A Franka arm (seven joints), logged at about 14 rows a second.
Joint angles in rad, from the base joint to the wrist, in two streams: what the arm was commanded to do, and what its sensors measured. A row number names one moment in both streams.
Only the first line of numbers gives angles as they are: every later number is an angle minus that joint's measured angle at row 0.
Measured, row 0: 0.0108, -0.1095, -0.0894, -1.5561, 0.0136, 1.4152, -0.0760
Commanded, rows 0 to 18: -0.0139, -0.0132, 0.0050, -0.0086, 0.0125, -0.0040, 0.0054; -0.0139, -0.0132, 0.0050, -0.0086, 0.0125, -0.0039, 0.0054; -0.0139, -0.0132, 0.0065, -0.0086, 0.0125, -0.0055, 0.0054; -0.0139, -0.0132, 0.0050, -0.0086, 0.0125, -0.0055, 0.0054; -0.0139, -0.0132, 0.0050, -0.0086, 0.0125, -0.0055, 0.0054; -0.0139, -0.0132, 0.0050, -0.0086, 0.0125, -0.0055, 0.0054; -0.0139, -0.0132, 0.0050, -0.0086, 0.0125, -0.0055, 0.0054; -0.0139, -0.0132, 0.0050, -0.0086, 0.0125, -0.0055, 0.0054; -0.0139, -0.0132, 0.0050, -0.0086, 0.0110, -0.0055, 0.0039; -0.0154, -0.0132, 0.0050, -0.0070, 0.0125, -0.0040, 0.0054; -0.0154, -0.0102, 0.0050, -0.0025, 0.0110, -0.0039, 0.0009; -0.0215, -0.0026, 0.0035, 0.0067, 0.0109, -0.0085, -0.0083; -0.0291, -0.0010, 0.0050, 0.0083, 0.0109, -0.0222, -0.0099; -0.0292, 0.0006, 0.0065, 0.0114, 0.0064, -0.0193, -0.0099; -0.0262, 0.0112, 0.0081, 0.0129, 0.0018, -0.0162, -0.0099; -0.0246, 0.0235, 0.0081, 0.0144, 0.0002, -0.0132, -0.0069; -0.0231, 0.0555, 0.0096, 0.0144, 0.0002, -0.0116, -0.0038; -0.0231, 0.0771, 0.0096, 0.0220, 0.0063, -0.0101, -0.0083; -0.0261, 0.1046, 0.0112, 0.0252, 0.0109, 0.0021, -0.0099
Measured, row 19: -0.0123, 0.0477, 0.0015, -0.0013, 0.0000, -0.0028, -0.0014
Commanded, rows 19 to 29: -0.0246, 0.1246, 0.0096, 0.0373, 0.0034, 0.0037, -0.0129; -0.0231, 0.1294, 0.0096, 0.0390, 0.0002, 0.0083, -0.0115; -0.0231, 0.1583, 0.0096, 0.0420, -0.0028, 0.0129, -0.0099; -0.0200, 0.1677, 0.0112, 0.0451, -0.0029, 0.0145, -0.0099; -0.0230, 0.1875, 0.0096, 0.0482, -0.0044, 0.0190, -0.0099; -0.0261, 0.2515, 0.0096, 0.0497, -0.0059, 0.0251, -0.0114; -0.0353, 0.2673, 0.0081, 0.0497, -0.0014, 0.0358, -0.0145; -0.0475, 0.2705, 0.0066, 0.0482, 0.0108, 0.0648, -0.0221; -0.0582, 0.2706, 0.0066, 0.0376, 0.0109, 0.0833, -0.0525; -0.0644, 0.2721, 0.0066, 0.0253, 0.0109, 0.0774, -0.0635; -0.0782, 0.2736, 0.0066, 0.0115, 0.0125, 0.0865, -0.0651
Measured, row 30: -0.0463, 0.2741, -0.0006, 0.0087, -0.0002, 0.0882, -0.0363
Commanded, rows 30 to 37: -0.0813, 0.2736, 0.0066, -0.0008, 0.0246, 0.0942, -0.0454; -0.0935, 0.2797, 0.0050, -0.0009, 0.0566, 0.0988, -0.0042; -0.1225, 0.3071, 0.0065, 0.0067, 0.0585, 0.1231, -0.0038; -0.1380, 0.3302, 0.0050, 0.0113, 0.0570, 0.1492, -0.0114; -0.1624, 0.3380, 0.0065, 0.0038, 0.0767, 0.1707, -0.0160; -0.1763, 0.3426, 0.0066, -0.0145, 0.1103, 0.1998, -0.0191; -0.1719, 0.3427, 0.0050, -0.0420, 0.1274, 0.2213, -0.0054; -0.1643, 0.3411, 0.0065, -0.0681, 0.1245, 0.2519, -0.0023
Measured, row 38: -0.1627, 0.3483, -0.0055, -0.0237, 0.0984, 0.2093, -0.0184
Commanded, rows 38 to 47: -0.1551, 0.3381, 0.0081, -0.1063, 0.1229, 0.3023, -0.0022; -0.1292, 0.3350, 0.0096, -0.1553, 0.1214, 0.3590, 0.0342; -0.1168, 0.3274, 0.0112, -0.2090, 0.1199, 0.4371, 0.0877; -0.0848, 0.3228, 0.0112, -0.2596, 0.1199, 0.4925, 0.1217; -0.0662, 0.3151, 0.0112, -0.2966, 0.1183, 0.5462, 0.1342; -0.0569, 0.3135, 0.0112, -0.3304, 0.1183, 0.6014, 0.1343; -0.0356, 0.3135, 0.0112, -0.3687, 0.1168, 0.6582, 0.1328; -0.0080, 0.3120, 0.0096, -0.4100, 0.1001, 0.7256, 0.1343; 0.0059, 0.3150, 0.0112, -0.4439, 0.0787, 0.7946, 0.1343; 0.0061, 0.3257, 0.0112, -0.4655, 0.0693, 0.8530, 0.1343
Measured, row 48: -0.0084, 0.3545, 0.0151, -0.3851, 0.0952, 0.7590, 0.1200
